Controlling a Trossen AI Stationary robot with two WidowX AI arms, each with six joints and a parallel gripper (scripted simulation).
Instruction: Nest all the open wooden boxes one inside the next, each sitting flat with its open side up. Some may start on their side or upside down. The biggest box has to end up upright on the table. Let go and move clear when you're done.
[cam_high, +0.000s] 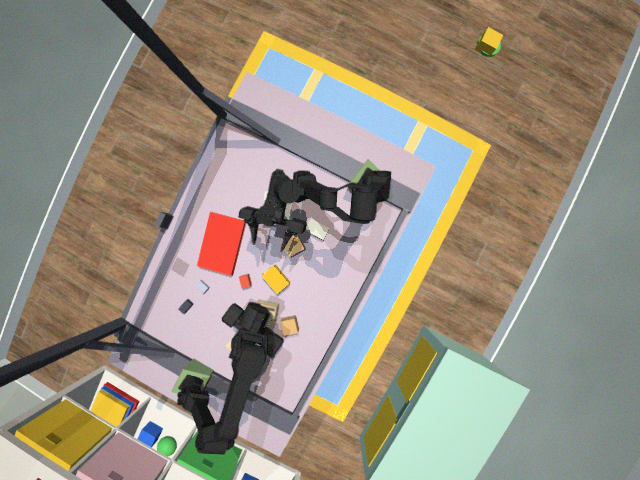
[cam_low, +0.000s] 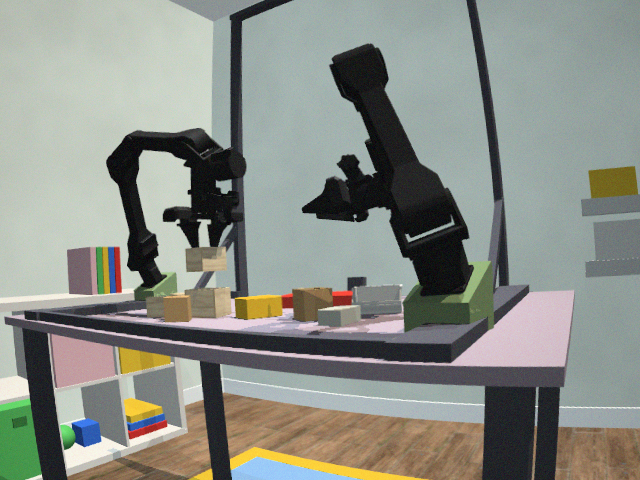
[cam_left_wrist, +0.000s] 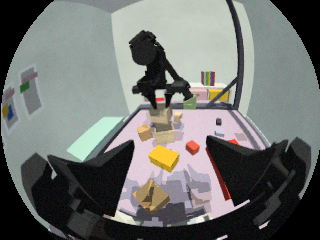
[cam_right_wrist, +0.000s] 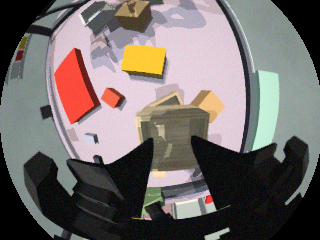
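My right gripper is now 90 mm short of the tan box, 30 mm to the right of it and 140 mm above it. The rest, counted from my right hand: pale block 60 mm behind, 340 mm to the left, 160 mm below; flat red slab 280 mm behind, 80 mm to the left, 160 mm below; red cube 130 mm behind, 40 mm to the left, 150 mm below.
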